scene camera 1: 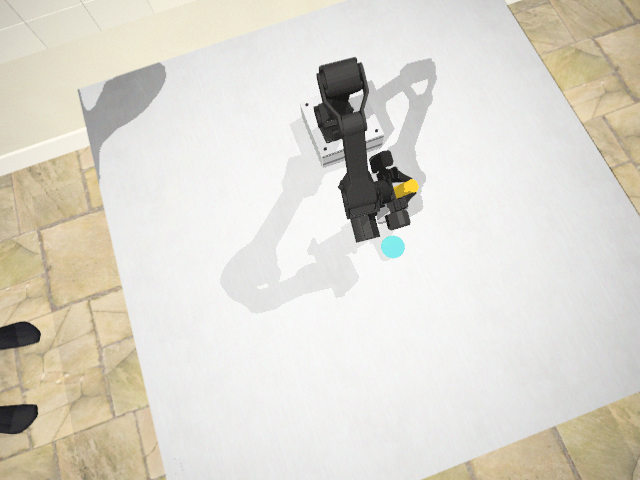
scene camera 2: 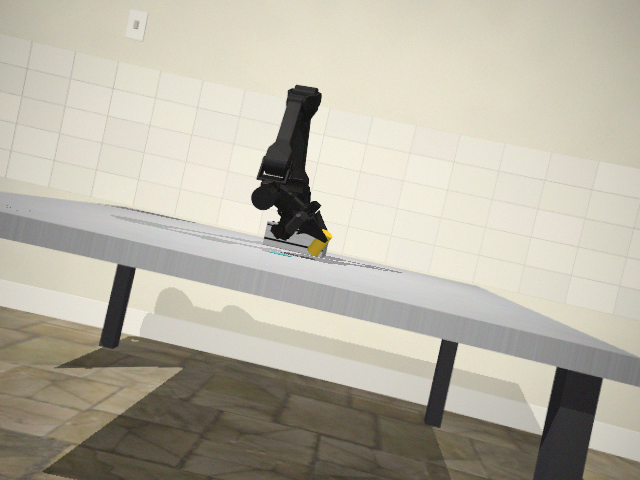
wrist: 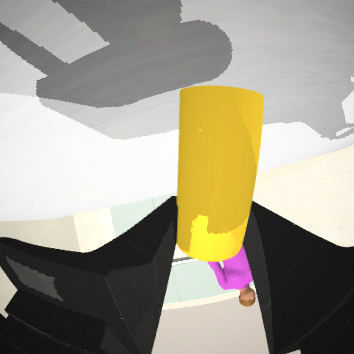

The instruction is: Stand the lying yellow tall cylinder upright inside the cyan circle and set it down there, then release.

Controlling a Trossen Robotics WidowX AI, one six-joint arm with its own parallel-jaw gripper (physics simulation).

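Observation:
The yellow tall cylinder is held tilted, low over the table; I cannot tell whether its lower end touches it. My gripper is shut on the cylinder near one end, with a black finger on each side in the wrist view. The flat cyan circle lies on the table apart from the cylinder, below it in scene camera 1 and to its left in scene camera 2. The circle does not show in the wrist view.
The arm's light base block stands on the white table, behind the gripper in scene camera 2. Arm shadows cross the tabletop. A person in a purple top shows beyond the table in the wrist view.

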